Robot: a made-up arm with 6 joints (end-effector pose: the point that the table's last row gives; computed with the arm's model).
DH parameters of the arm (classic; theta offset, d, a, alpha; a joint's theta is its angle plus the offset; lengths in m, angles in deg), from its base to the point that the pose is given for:
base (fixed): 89.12 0 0.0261 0
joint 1: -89.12 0.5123 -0.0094 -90
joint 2: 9.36 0 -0.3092 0
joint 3: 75.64 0.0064 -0.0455 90
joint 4: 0 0.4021 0.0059 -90
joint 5: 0 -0.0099 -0.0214 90
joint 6: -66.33 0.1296 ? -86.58
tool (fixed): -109.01 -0.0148 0 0
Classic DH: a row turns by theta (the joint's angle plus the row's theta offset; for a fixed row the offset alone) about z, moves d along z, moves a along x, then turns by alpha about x.
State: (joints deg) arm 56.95 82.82 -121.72 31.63 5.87 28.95
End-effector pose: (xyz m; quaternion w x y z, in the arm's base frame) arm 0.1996 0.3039 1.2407 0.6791 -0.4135 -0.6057 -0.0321
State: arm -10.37 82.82 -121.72 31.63 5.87 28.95
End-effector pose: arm 0.3335 -0.0506 1.2407 0.5474 -0.6799 -0.2750 -0.4031
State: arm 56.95 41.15 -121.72 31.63 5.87 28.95
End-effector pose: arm -0.1129 -0.1764 1.2897 0.6404 -0.1778 -0.6882 -0.2908
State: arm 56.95 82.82 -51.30 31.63 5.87 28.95
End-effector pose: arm 0.2921 0.4461 0.6423 0.5455 -0.6761 -0.2969 0.3965
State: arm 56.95 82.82 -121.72 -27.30 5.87 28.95
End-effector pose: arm 0.1721 0.3149 1.2466 0.3204 -0.6883 -0.5943 -0.2653
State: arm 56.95 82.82 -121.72 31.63 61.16 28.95
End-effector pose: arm 0.1739 0.3844 1.1447 0.4771 -0.5498 -0.5724 0.3775
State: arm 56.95 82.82 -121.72 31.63 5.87 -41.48
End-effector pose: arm 0.1741 0.3227 1.2357 0.2151 -0.6926 -0.6189 -0.3017
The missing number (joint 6, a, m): -0.0236
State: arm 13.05 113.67 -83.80 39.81 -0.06 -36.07
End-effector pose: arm 0.6547 0.1808 0.6165 0.2387 -0.9336 -0.2078 0.1682
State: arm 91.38 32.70 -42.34 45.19 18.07 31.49
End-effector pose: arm -0.0059 0.2991 0.8947 0.5777 -0.3208 -0.5676 0.4910
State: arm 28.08 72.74 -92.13 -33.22 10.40 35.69
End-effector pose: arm 0.3582 0.2262 1.1020 0.2463 -0.8864 -0.3607 -0.1533
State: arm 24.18 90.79 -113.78 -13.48 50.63 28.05
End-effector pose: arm 0.4798 0.2220 1.0393 0.3328 -0.9148 -0.1878 0.1307
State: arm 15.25 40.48 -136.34 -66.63 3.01 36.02
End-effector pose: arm -0.3735 -0.0389 1.2591 0.0479 0.6121 0.1249 0.7794
